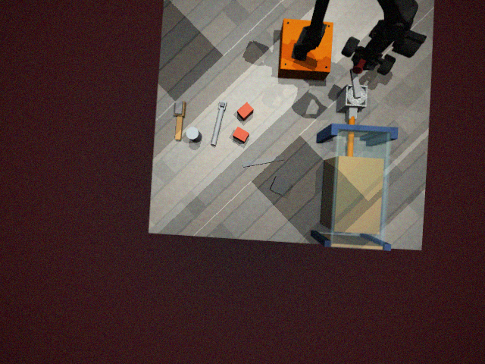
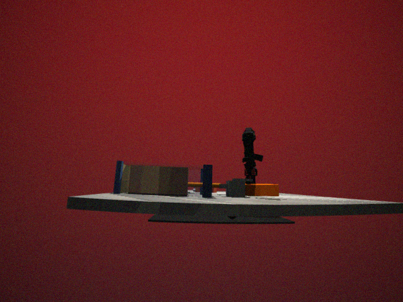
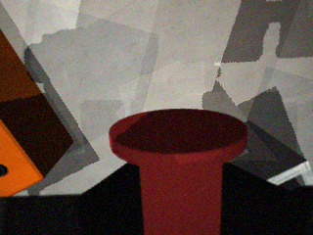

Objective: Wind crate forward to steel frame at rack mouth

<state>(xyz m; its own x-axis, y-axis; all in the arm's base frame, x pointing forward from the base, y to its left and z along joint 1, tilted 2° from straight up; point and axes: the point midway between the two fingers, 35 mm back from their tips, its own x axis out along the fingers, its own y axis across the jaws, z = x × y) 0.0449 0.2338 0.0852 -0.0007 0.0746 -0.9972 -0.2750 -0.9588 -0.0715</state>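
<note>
Right now the grey crank handle is 4 cm ahead of my gripper tip, 1 cm to the left of it and 1 cm below it. Also, from my gripper tip: winch 9 cm below, 8 cm ahead, 3 cm to the left; then red knob 2 cm above; then blue frame 25 cm ahead, 6 cm to the left, 1 cm below.
</note>
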